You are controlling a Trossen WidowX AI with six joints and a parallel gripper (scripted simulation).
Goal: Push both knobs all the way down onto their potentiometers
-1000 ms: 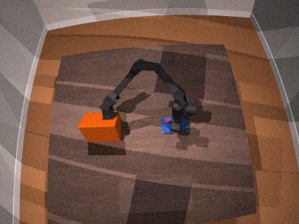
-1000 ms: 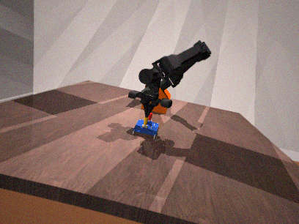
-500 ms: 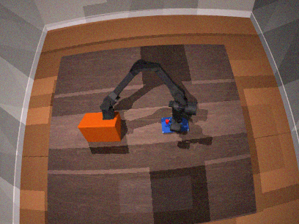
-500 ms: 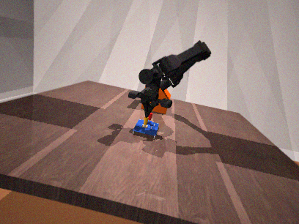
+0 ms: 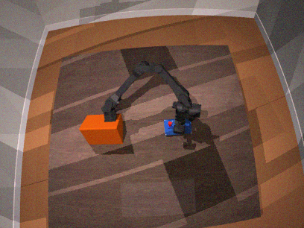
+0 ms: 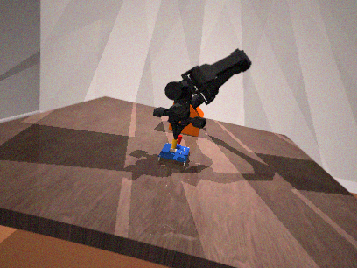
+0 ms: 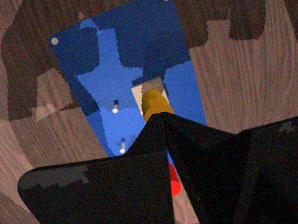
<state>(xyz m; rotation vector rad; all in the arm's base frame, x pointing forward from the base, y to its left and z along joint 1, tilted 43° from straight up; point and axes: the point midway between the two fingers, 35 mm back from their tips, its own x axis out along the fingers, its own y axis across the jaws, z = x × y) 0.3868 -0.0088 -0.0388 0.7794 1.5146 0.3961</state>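
Now: the yellow knob 2 cm below my gripper tip. Round my gripper tip: red knob 5 cm behind, 1 cm to the left, 1 cm below.
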